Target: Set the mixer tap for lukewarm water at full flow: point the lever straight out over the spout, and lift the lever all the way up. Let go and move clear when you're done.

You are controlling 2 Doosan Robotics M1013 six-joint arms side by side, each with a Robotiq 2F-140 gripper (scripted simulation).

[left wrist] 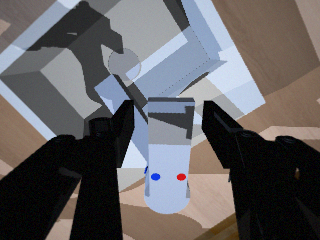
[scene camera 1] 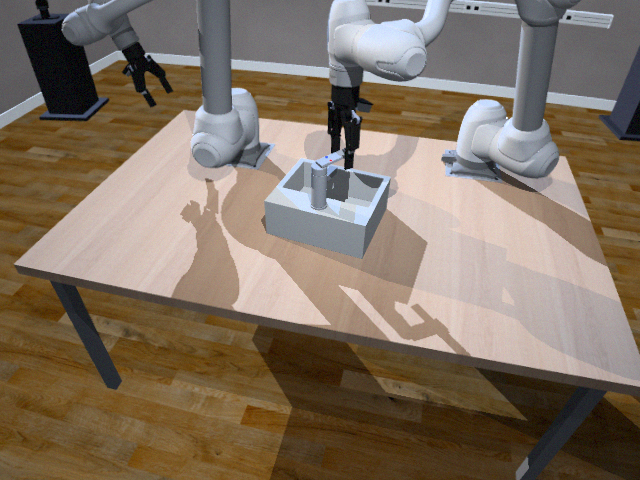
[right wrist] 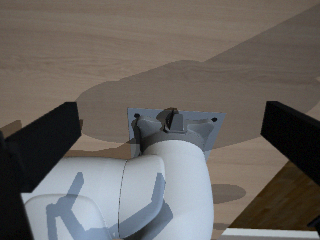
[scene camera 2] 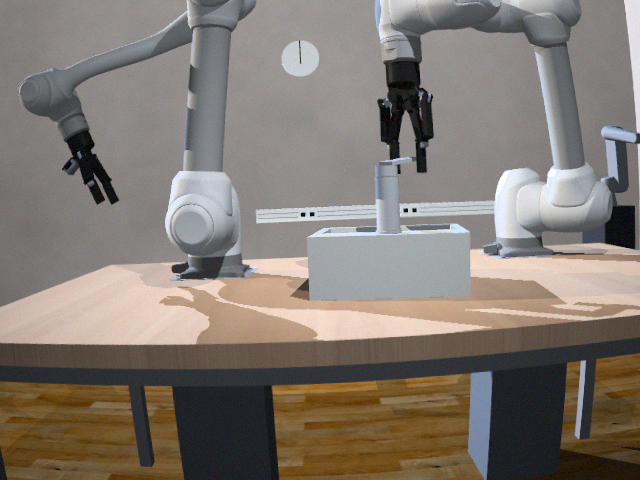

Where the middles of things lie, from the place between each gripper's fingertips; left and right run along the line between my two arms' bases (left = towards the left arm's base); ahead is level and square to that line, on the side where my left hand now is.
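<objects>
My left hand is 20 mm short of the flat lever (left wrist: 170, 119) and 30 mm to the left of it. Going by their middles, the lever is the nearest to my left hand of the things named here. The grey sink (scene camera 2: 343, 264), for its part, is 30 mm to the right of my left hand, 70 mm behind it and 240 mm below it.
My right gripper (scene camera 2: 108, 202) is 190 mm above the grey sink, 430 mm short of it and 710 mm to the right of it. The flat lever is 710 mm to the left of my right hand, 520 mm ahead of it and 50 mm above it, so by its middle the lever is nearer to my left hand than to my right gripper.
</objects>
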